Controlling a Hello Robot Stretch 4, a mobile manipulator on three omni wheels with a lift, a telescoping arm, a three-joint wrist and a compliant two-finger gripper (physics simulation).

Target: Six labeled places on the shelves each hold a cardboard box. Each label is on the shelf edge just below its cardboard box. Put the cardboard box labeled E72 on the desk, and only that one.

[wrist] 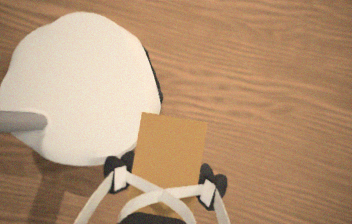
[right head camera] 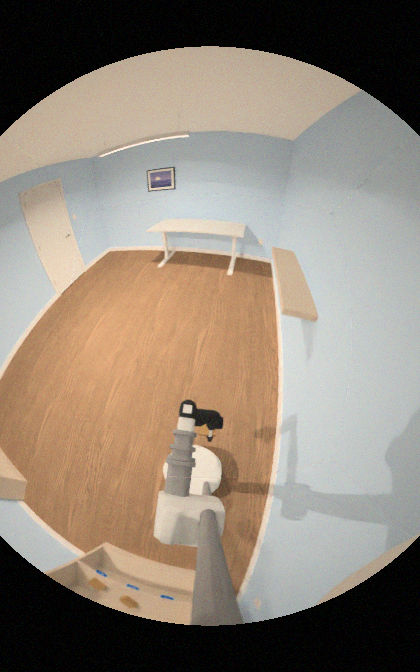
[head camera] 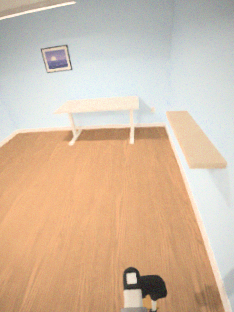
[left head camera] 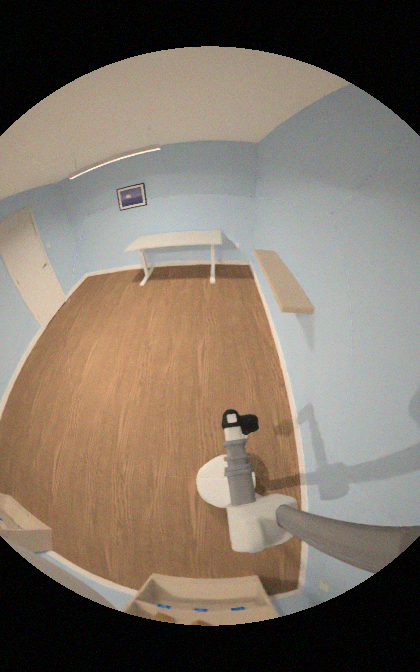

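Observation:
My gripper (head camera: pixel 150 299) (right head camera: pixel 205 431) (wrist: pixel 166 170) is shut on a brown cardboard box (wrist: pixel 171 145), with a fingertip on each side of it in the wrist view. The box hangs above the floor beside my white round base; no label shows on it. The white desk (head camera: pixel 100 105) (left head camera: pixel 175 240) (right head camera: pixel 200 227) stands far off against the back wall, well beyond the gripper. A shelf unit (left head camera: pixel 210 586) (right head camera: pixel 150 565) shows at the bottom of both side head views. Its blue labels are too small to read. Two cardboard boxes (right head camera: pixel 98 584) (right head camera: pixel 129 601) lie on it.
A wall-mounted board (head camera: pixel 195 142) (left head camera: pixel 282 285) (right head camera: pixel 295 287) juts from the right wall between me and the desk. Another shelf unit (left head camera: pixel 35 540) (right head camera: pixel 12 488) is at the lower left. Wooden floor (head camera: pixel 100 200) stretches toward the desk. The right wall is close to my gripper.

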